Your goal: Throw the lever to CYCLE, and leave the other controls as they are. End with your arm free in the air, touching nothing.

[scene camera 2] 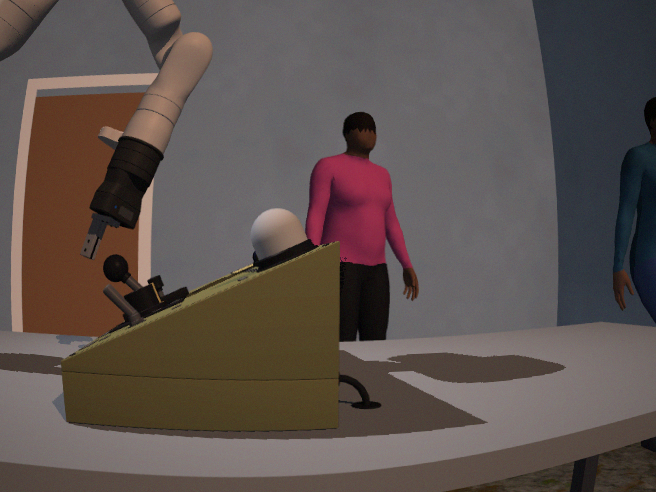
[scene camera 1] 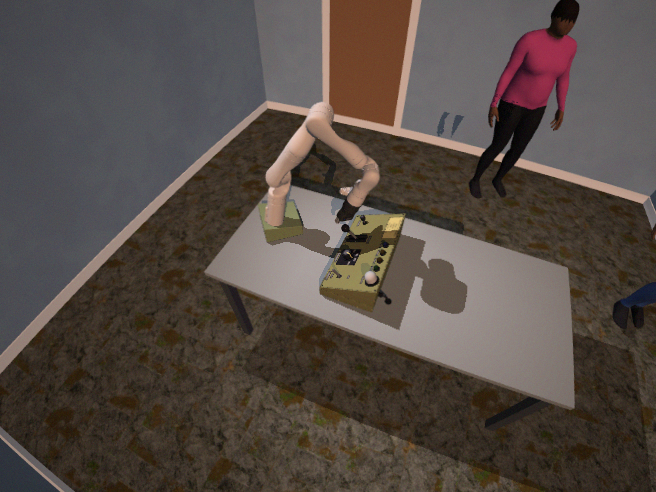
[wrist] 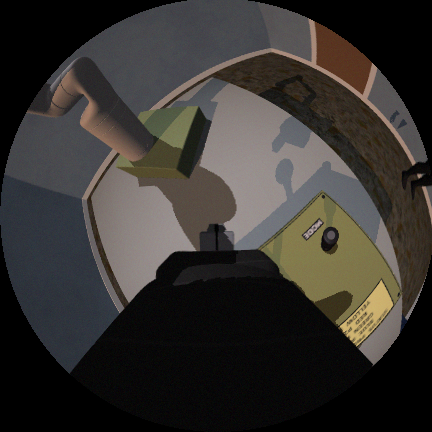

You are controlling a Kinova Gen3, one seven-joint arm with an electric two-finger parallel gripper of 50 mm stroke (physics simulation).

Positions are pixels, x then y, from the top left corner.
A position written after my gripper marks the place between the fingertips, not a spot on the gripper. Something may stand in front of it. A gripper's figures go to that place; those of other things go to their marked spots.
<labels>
My gripper (scene camera 2: 86,257): 80 cm from the lens. A black ball-topped lever (scene camera 2: 115,268) is 77 cm from the lens. A rotary selector (scene camera 2: 145,300): 64 cm from the lens. The marked spots on the black ball-topped lever and the rotary selector are 14 cm apart.
</labels>
